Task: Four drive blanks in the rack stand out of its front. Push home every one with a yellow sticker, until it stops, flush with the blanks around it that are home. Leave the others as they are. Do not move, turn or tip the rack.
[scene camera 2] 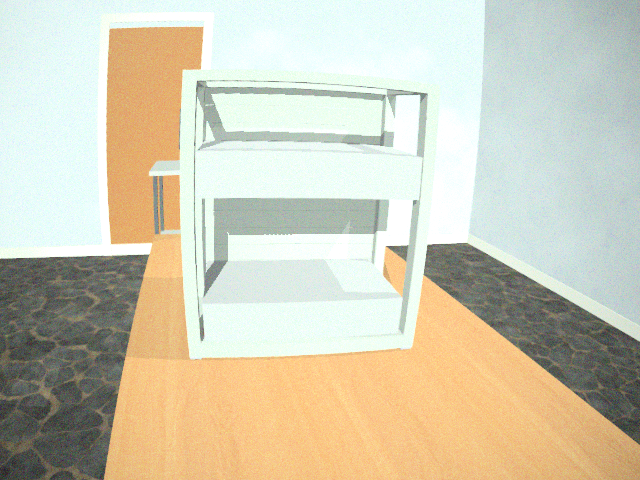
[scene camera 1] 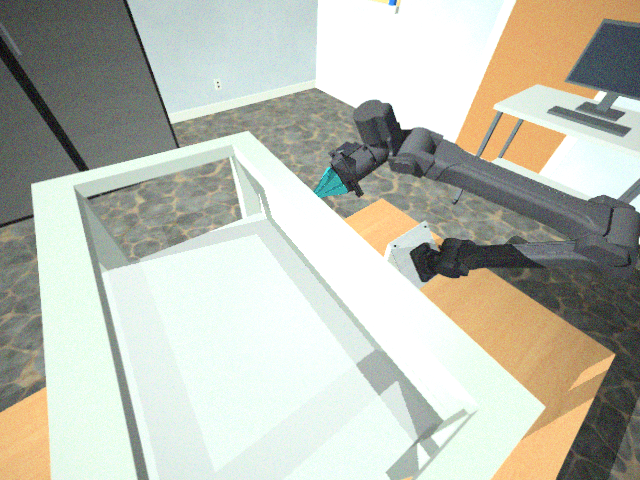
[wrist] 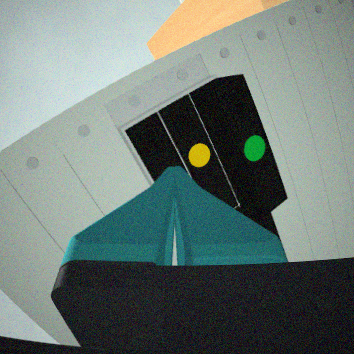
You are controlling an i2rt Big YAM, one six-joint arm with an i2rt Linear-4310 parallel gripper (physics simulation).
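Observation:
The pale rack point(scene camera 1: 64, 310) point(scene camera 2: 310, 77) point(wrist: 57, 145) stands on the wooden table. In the wrist view its front has a dark opening with black blanks side by side. The middle blank point(wrist: 175, 120) bears a yellow sticker point(wrist: 199, 155). The blank to its right point(wrist: 225, 115) bears a green sticker point(wrist: 254, 148). Another black blank point(wrist: 142, 134) is at the left, partly behind the fingers. How far each stands out cannot be told. My gripper point(scene camera 1: 316, 196) point(wrist: 174, 177) is shut and empty, its teal tips before the opening, over the lower left of the yellow-stickered blank; contact is unclear. Scene camera 2 does not show it.
The arm point(scene camera 1: 496, 191) reaches in from the right, beyond the rack's long top edge. A grey plate point(scene camera 1: 405, 253) lies by the arm's black lower part on the wooden table point(scene camera 1: 506, 325) point(scene camera 2: 330, 413). A white desk point(scene camera 1: 537, 100) with a monitor point(scene camera 1: 610, 56) stands at the back right.

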